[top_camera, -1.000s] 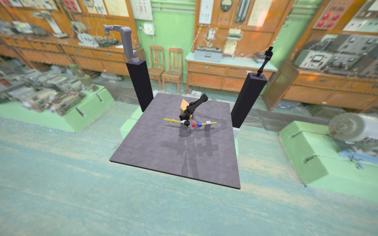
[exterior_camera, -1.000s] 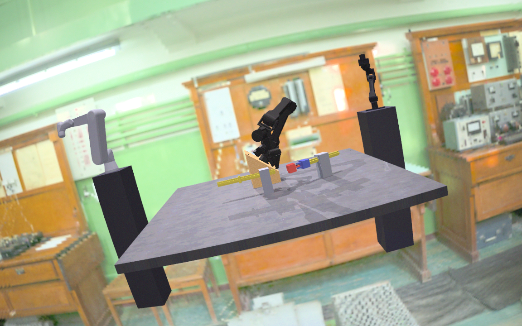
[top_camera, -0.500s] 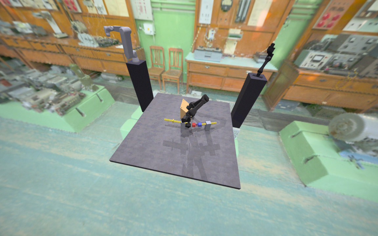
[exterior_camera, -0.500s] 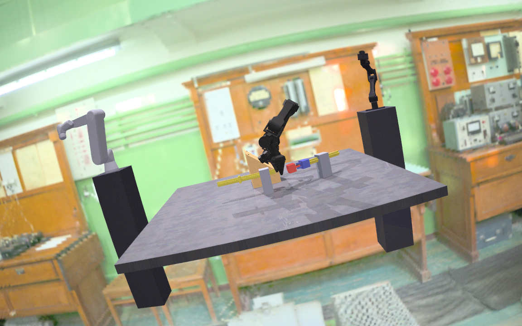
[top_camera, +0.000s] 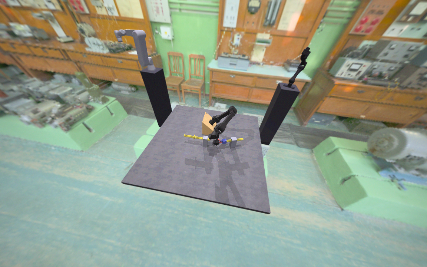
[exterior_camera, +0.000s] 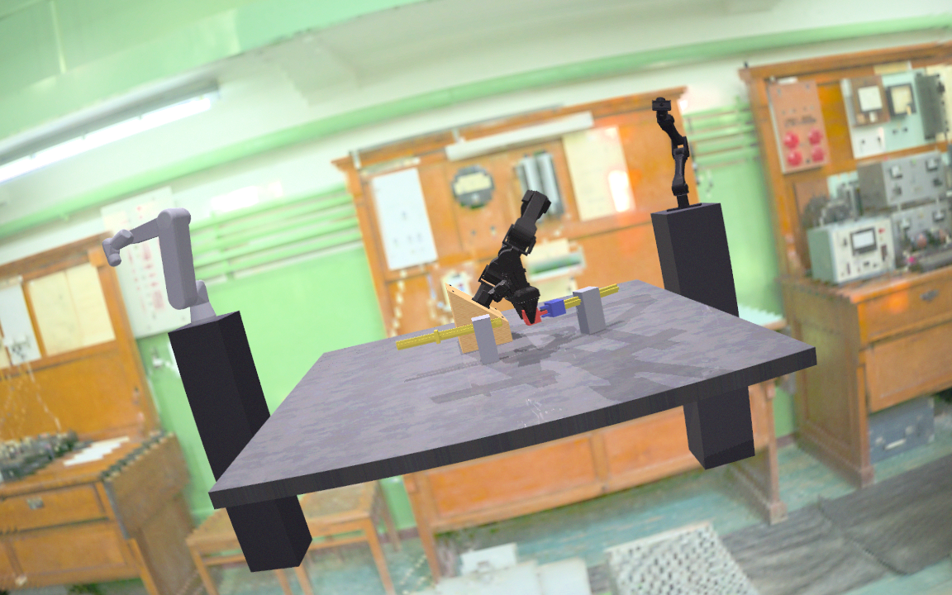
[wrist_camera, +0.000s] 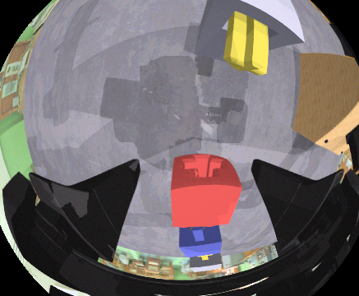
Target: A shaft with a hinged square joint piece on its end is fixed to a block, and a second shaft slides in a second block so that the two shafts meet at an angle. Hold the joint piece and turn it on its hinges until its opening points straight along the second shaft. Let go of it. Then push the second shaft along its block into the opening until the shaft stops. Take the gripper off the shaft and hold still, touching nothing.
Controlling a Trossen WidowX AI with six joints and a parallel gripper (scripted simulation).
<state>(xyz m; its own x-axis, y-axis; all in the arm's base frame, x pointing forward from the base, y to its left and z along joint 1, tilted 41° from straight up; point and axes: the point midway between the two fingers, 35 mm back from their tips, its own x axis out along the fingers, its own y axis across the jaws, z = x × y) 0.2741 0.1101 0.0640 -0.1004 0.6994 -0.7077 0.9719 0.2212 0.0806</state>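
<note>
Right now my gripper tip is 1 cm past the red square joint piece, 2 cm to the right of it and 1 cm below it.
</note>
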